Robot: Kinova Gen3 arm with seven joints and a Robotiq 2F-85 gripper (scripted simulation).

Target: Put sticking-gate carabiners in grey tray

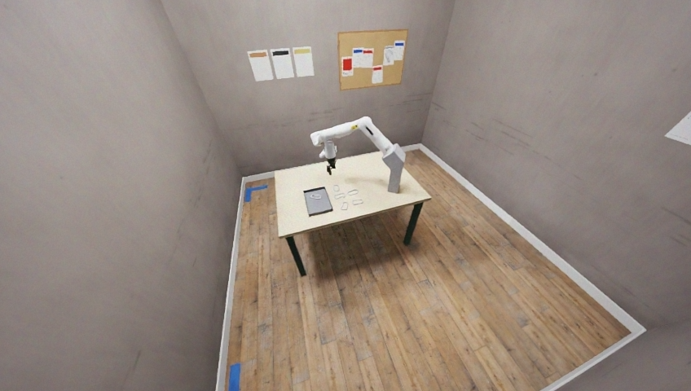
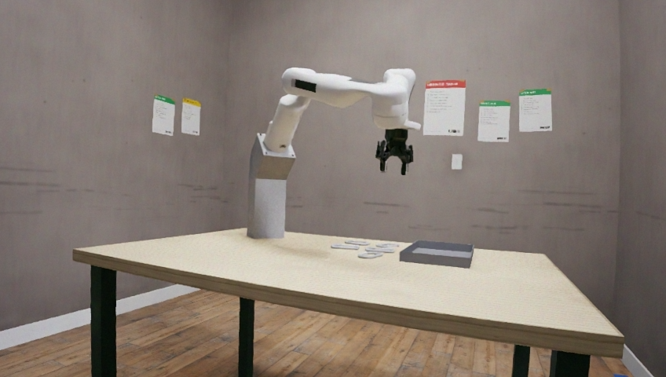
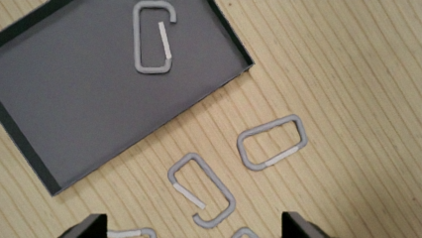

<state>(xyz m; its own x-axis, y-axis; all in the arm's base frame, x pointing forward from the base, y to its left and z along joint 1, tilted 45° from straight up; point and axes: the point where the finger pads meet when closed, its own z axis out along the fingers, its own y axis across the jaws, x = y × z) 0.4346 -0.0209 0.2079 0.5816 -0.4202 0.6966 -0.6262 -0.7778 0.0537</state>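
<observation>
Now: the carabiner gate 2 cm behind my hand, 4 cm to the left of it and 26 cm below it. From my hand the other things lie so: grey tray (16 cm ahead, 2 cm to the right, 26 cm below).
</observation>
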